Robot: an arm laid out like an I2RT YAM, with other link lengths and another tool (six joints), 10 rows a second.
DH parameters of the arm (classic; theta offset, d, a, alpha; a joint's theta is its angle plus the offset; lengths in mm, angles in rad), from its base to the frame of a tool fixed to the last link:
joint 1: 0 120.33 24.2 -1.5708
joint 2: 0 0 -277.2 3.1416
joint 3: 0.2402 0 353.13 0
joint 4: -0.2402 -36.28 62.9 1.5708
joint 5: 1.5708 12.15 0 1.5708
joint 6: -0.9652 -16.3 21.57 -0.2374
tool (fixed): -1.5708 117.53 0 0
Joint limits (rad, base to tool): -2.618..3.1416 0..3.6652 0..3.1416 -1.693..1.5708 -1.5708..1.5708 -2.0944..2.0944
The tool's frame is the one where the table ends.
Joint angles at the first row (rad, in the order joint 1, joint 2, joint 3, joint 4, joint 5, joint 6):
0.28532 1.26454 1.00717 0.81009 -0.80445 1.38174
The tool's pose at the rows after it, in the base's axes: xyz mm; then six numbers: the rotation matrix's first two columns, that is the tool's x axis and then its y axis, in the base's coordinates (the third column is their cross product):
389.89 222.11 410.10 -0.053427 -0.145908 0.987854 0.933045 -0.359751 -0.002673
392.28 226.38 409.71 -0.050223 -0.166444 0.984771 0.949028 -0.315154 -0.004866
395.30 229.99 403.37 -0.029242 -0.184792 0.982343 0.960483 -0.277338 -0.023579
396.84 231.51 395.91 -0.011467 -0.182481 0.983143 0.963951 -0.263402 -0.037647
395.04 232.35 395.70 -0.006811 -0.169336 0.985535 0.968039 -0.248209 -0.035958
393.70 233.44 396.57 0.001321 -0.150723 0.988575 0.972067 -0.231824 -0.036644
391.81 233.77 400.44 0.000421 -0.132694 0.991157 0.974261 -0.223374 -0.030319
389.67 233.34 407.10 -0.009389 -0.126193 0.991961 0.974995 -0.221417 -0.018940
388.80 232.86 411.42 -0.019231 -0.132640 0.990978 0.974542 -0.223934 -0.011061
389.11 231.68 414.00 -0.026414 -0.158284 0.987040 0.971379 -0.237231 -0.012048
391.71 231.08 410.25 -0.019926 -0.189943 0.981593 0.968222 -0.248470 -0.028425
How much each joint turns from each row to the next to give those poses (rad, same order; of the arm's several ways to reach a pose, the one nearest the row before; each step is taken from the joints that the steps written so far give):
0.00001 0.02173 0.00028 0.06713 -0.01796 0.04969
-0.00001 0.03268 0.01055 0.07683 -0.02876 0.06122
0.00000 0.03199 -0.00034 0.07044 -0.01810 0.06204
0.00000 0.01257 -0.00752 0.01733 -0.01010 0.01659
-0.00001 -0.00244 0.00190 -0.00908 -0.02046 0.00106
0.00001 -0.00196 0.00863 -0.02358 -0.02412 -0.00317
0.00010 -0.00757 0.01163 -0.03376 -0.01841 -0.01442
-0.00010 -0.00909 0.01193 -0.02125 -0.00739 -0.01005
0.00000 -0.00318 0.00465 0.00483 0.00432 0.00201
0.00000 -0.00050 -0.00476 0.02962 0.02580 0.01615
0.00001 0.00993 -0.01351 0.04656 0.03114 0.02850

